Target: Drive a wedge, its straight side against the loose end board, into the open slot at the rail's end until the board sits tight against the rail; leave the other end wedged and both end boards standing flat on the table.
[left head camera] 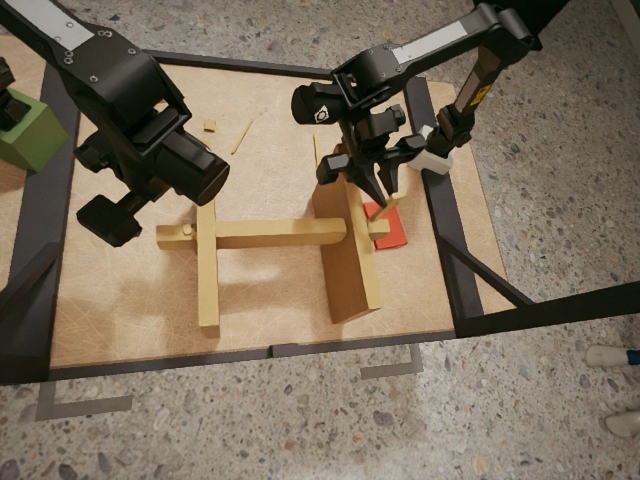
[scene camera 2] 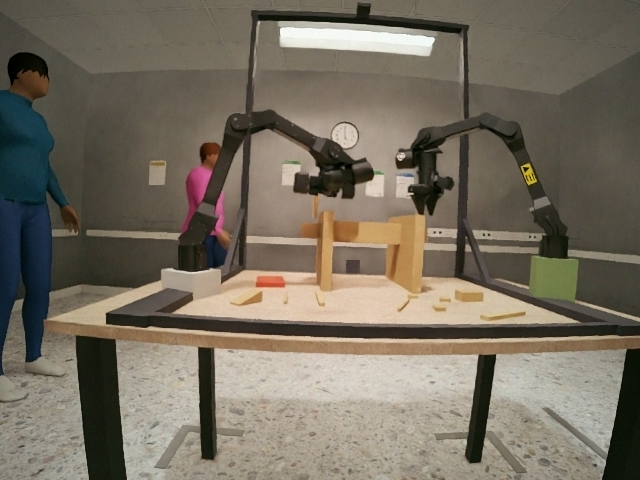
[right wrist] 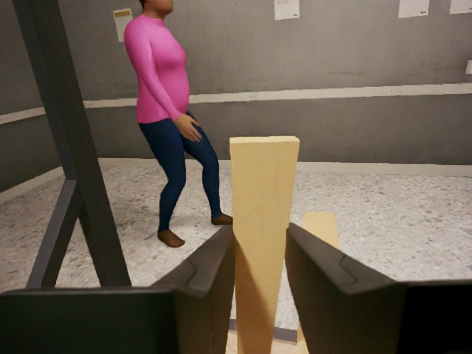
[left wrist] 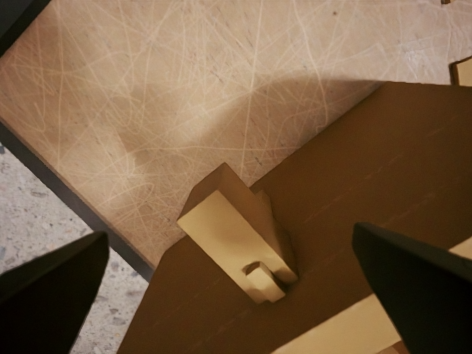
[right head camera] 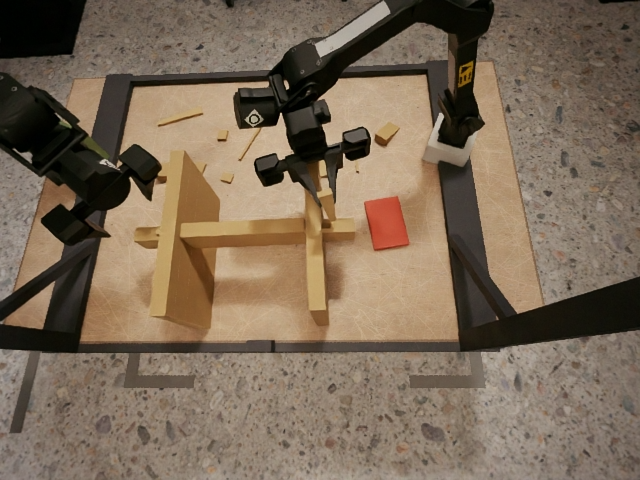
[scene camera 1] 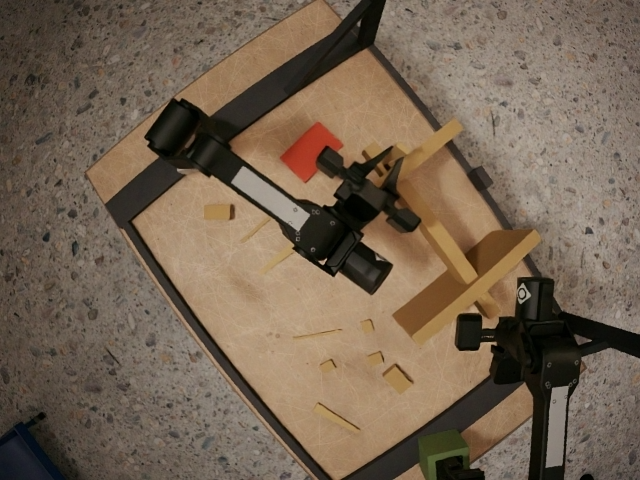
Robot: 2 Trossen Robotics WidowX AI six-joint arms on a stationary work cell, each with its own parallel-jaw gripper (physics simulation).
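Frame: origin at the left arm's base, x left, y ahead, z down, level; centimetres.
Seen in the pictures: left gripper, fingertip midpoint: (left head camera: 158, 213) (scene camera 2: 426, 216) (left wrist: 233, 238) (right head camera: 130, 217) (scene camera 1: 493, 321); right gripper, fingertip midpoint: (left head camera: 391, 205) (scene camera 2: 316, 190) (right wrist: 258, 235) (right head camera: 328, 204) (scene camera 1: 397, 150); left arm's base, link origin: (left head camera: 3, 111) (scene camera 2: 553, 257) (scene camera 1: 449, 469); right arm's base, link origin: (left head camera: 437, 145) (scene camera 2: 191, 269) (right head camera: 453, 134) (scene camera 1: 193, 144).
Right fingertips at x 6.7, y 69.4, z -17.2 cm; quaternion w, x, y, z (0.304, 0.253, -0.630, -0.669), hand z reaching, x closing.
Pixels of each thing's top centre, then the offset from my right fingertips to it.
- rail, top centre: (left head camera: 283, 226) (scene camera 1: 438, 232) (right head camera: 242, 227) (scene camera 2: 365, 222) dx -7.2, dy -14.4, dz +9.5 cm
- right-hand board, top centre: (right head camera: 313, 219) (scene camera 1: 397, 173) (left head camera: 358, 219) (scene camera 2: 324, 213) dx -0.8, dy -2.8, dz +7.2 cm
- small wedge, top centre: (left wrist: 266, 285) (left head camera: 191, 230) dx -14.7, dy -27.8, dz +10.0 cm
- upright wedge, top centre: (right wrist: 254, 140) (right head camera: 325, 189) (scene camera 1: 400, 148) (left head camera: 400, 191) (scene camera 2: 318, 178) dx +0.4, dy -0.4, dz -4.0 cm
- red block, top centre: (scene camera 1: 311, 151) (right head camera: 386, 221) (left head camera: 385, 222) (scene camera 2: 270, 279) dx +13.4, dy +7.6, dz +28.0 cm
- thick wedge, top centre: (scene camera 1: 215, 211) (scene camera 2: 246, 291) (right head camera: 388, 127) dx +36.9, dy -2.6, dz +26.8 cm
- small block, top centre: (scene camera 1: 397, 380) (right head camera: 167, 168) (scene camera 2: 469, 290) dx +1.8, dy -47.8, dz +27.0 cm
The rail (left head camera: 279, 232) (right head camera: 242, 232) spans two upright end boards. The right-hand board (right head camera: 316, 279) (scene camera 2: 325, 253) is at the slotted rail end beside the right gripper; any gap there is too small to tell. The other board (left head camera: 208, 279) (left wrist: 325, 210) has a small wedge (left wrist: 264, 282) in its rail end's slot. My right gripper (right head camera: 326, 202) (right wrist: 258, 235) is shut on an upright wedge (right head camera: 329, 207) (right wrist: 263, 190) (scene camera 2: 315, 205), its lower end close over the slot; whether it has entered is unclear. My left gripper (right head camera: 129, 217) (left wrist: 233, 238) is open above the wedged end.
A red block (right head camera: 386, 222) (scene camera 1: 305, 155) lies beyond the right-hand rail end. Several loose wooden pieces lie about, including a thick wedge (right head camera: 386, 133) and a small block (scene camera 1: 397, 378). A dark frame (right head camera: 449, 206) borders the work area. A person in pink (right wrist: 162, 75) stands beyond the table.
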